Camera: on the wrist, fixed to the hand. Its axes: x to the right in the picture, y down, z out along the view.
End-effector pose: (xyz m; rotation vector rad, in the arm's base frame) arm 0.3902 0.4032 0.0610 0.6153 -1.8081 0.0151
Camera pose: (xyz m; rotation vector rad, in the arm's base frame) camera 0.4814 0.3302 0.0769 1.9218 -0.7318 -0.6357
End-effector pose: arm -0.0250 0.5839 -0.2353 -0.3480 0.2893 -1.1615
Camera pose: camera -0.1212 0.5185 -0.2546 -0.1113 0.0398 -2.7154
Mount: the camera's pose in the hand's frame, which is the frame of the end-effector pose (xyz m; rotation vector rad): 0.0257 -0.0960 -0.0635 0.2802 0.2674 -1.5127
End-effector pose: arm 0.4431 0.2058 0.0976 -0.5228 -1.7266 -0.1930
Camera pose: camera 0.4532 0.1014 0.1515 1.0590 -1.5086 -0.9971
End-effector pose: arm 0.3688 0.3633 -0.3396 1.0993 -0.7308 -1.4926
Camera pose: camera 0.3893 0.3669 -0.4557 -2.0634 -0.2510 2.1817
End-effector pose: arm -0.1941 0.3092 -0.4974 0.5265 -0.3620 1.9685
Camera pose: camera -0.1304 0.4004 -0.5366 0.4615 0.4270 0.5733
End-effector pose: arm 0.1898 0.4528 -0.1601 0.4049 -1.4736 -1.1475
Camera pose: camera 0.2063 0.3620 -0.2336 1.9883 -0.9349 -1.8641
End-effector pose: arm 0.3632 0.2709 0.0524 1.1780 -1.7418 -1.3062
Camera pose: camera 0.4356 0.2143 -0.0215 -2.6081 0.5648 1.3096
